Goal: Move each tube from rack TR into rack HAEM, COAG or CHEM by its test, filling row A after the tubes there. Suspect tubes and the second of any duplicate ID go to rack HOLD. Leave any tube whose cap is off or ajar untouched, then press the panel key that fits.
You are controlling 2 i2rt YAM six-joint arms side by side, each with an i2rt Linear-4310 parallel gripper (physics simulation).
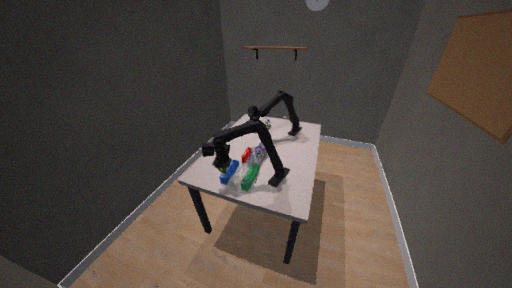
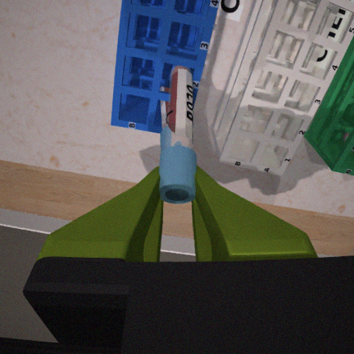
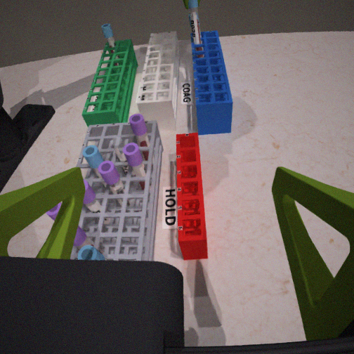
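Pixels of known places: left gripper, fingertip midpoint: (image 1: 224, 173); right gripper, fingertip midpoint: (image 1: 249, 133); left arm's base at its link origin: (image 1: 279, 176); right arm's base at its link origin: (image 1: 295, 131).
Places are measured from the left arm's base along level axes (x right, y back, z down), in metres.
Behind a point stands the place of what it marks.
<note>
My left gripper (image 2: 177, 176) is shut on a light-blue-capped tube (image 2: 178, 162) (image 3: 195, 25), its cap between the fingertips. The tube's lower end is over the label-side row of the blue rack (image 2: 116, 102) (image 3: 215, 118) (image 1: 229, 172) @[x -0.204, y -0.271, z -0.053 m], near number 2; whether it is inside a slot is unclear. Another light-blue-capped tube is partly hidden behind it. My right gripper (image 3: 178, 177) is open and empty, above the grey rack (image 3: 154, 200) and the red HOLD rack (image 3: 193, 247) (image 1: 246, 155) @[x 0.053, y -0.330, z -0.010 m]. The grey rack holds several purple-capped tubes, including one (image 3: 108, 172), and light-blue-capped tubes, including one (image 3: 93, 156). The panel is not identifiable.
The white rack (image 3: 157, 114) stands between the blue rack and the green rack (image 3: 106, 118) (image 2: 325, 135) (image 1: 250, 177) @[x -0.141, y -0.141, z -0.028 m]. A blue-capped tube (image 3: 107, 32) stands in the green rack's far end. The COAG label (image 3: 186, 93) lies beside the blue rack. The table edge is near the left gripper.
</note>
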